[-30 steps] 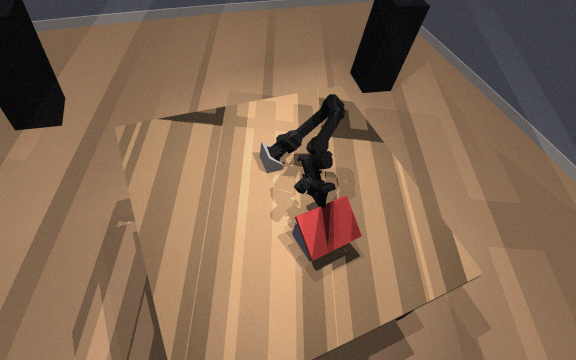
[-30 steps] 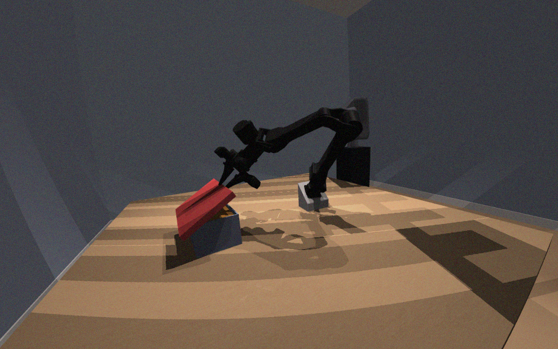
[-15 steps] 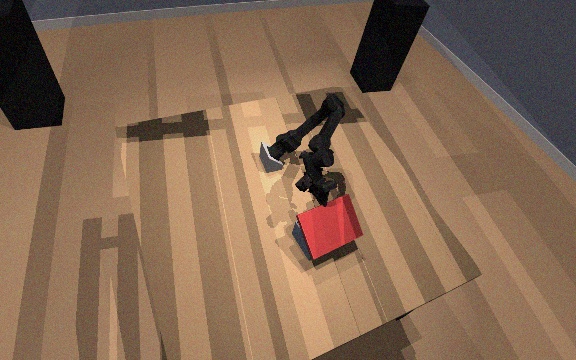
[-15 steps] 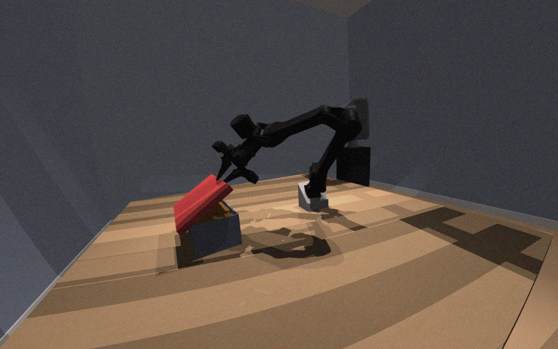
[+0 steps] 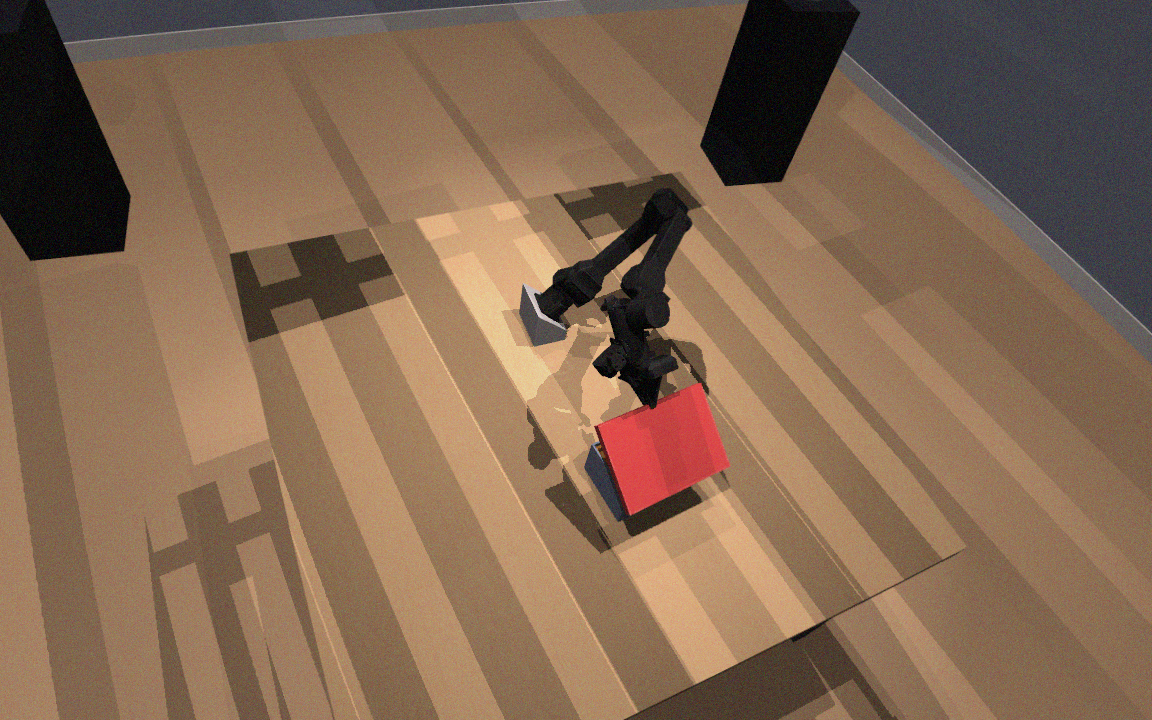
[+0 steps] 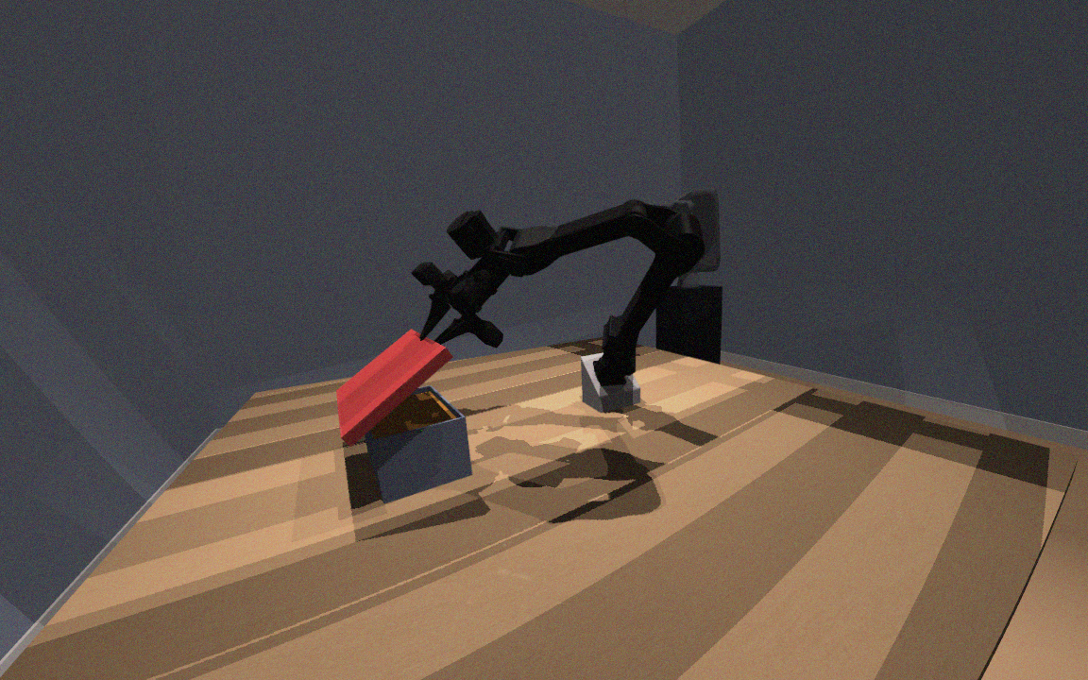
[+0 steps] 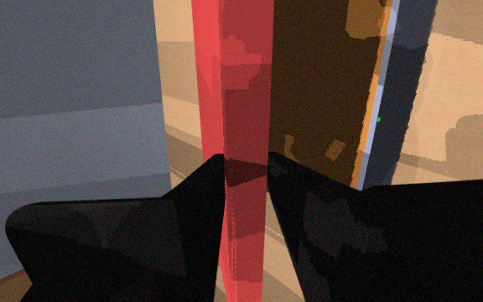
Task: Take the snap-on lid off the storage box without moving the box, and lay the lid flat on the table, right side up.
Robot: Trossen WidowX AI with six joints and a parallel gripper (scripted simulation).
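The red lid lies 7 cm ahead of my gripper tip, 4 cm below it and 2 cm to the left of it. The rest, counted from my gripper tip: storage box (15 cm below, 4 cm ahead, 1 cm to the left).
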